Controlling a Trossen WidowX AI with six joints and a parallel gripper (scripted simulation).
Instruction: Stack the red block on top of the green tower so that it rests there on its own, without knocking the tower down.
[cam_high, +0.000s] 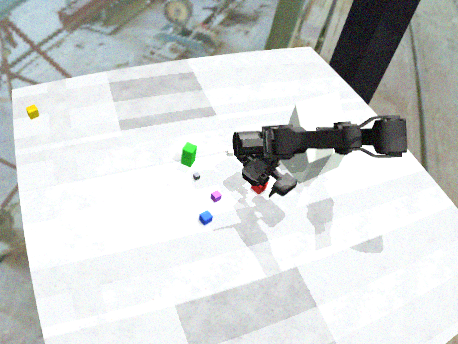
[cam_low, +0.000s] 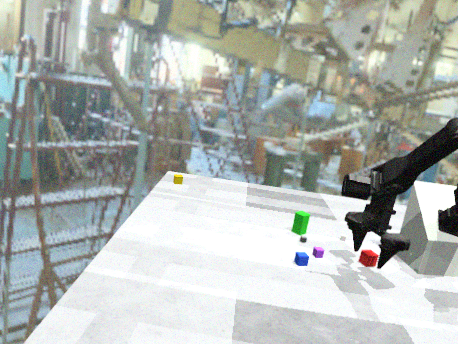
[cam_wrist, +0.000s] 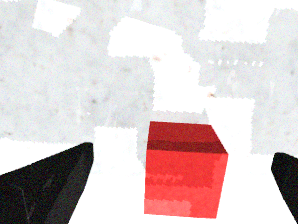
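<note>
My gripper tip is now 16 cm short of the tiny dark cube and 8 cm to the left of it. The rest, counted from my gripper tip: blue cube 18 cm ahead, 6 cm to the left; purple cube 13 cm ahead; red block 1 cm above.
</note>
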